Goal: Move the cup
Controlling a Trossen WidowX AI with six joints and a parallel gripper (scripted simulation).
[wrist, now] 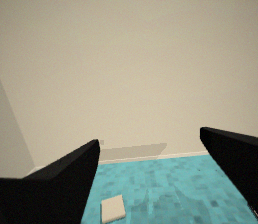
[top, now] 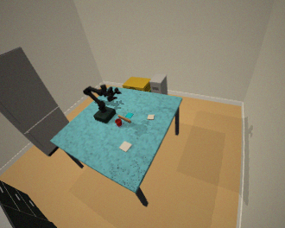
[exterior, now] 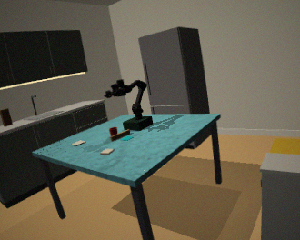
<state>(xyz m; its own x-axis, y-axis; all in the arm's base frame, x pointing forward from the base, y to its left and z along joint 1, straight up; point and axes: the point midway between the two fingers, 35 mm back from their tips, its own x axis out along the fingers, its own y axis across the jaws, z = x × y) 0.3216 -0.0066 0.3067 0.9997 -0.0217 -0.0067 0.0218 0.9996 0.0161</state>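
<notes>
The red cup is 7 cm behind my gripper tip, 9 cm to the right of it and 35 cm below it. From my gripper tip the other things lie so: lavender pad: 7 cm behind, 8 cm to the right, 39 cm below; cyan pad: 3 cm behind, 9 cm to the left, 39 cm below; wooden bar: 5 cm behind, 38 cm below.
</notes>
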